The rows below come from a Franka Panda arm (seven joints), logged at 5 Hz.
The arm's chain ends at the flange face. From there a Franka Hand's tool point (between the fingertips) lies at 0.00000 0.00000 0.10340 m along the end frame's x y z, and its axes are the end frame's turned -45 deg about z.
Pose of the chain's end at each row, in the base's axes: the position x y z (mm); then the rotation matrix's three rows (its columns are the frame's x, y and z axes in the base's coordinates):
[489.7 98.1 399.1], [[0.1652 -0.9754 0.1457], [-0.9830 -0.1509 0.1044], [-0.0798 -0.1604 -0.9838]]
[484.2 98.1 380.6], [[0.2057 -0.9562 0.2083], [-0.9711 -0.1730 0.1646], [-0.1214 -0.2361 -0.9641]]
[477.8 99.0 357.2], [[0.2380 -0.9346 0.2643], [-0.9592 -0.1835 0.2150], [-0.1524 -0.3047 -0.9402]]
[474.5 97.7 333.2], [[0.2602 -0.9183 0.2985], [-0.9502 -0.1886 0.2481], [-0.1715 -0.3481 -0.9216]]
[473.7 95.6 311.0], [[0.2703 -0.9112 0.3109], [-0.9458 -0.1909 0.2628], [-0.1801 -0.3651 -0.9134]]
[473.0 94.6 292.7], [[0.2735 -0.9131 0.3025], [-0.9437 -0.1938 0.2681], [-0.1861 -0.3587 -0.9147]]
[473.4 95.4 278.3], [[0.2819 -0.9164 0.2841], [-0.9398 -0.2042 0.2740], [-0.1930 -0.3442 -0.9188]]
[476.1 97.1 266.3], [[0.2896 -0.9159 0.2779], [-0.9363 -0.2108 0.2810], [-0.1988 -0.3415 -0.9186]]
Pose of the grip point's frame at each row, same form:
[504.8 108.9 297.4], [[0.8065 -0.5729 0.1457], [-0.5884 -0.8018 0.1044], [0.0570 -0.1698 -0.9838]]
[505.7 115.1 280.9], [[0.8216 -0.5307 0.2083], [-0.5643 -0.8090 0.1646], [0.0811 -0.2528 -0.9641]]
[505.1 121.2 260.0], [[0.8292 -0.4926 0.2643], [-0.5485 -0.8080 0.2150], [0.1077 -0.3232 -0.9402]]
[505.4 123.4 237.9], [[0.8333 -0.4653 0.2985], [-0.5385 -0.8053 0.2481], [0.1249 -0.3674 -0.9216]]
[505.8 122.8 216.6], [[0.8354 -0.4532 0.3109], [-0.5338 -0.8038 0.2628], [0.1308 -0.3855 -0.9134]]
[504.3 122.3 198.1], [[0.8391 -0.4523 0.3025], [-0.5303 -0.8043 0.2681], [0.1220 -0.3852 -0.9147]]
[502.8 123.7 183.3], [[0.8473 -0.4487 0.2841], [-0.5201 -0.8089 0.2740], [0.1069 -0.3799 -0.9188]]
[504.8 126.2 171.3], [[0.8524 -0.4429 0.2779], [-0.5130 -0.8111 0.2810], [0.1009 -0.3820 -0.9186]]

